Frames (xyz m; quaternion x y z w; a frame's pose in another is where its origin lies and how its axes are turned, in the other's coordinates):
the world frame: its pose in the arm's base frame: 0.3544 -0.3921 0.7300 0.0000 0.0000 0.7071 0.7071
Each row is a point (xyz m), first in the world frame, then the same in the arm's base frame.
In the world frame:
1: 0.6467 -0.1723 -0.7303
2: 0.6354 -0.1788 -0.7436
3: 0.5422 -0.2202 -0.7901
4: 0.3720 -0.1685 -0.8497
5: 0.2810 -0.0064 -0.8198
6: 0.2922 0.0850 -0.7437
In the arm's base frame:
1: 0.5267 0.2546 -0.0003
2: 0.5332 0.2433 -0.0136
3: 0.5746 0.1501 -0.0601
4: 0.5229 -0.0201 -0.1197
5: 0.3608 -0.1111 -0.0898
6: 0.2694 -0.0999 -0.0137

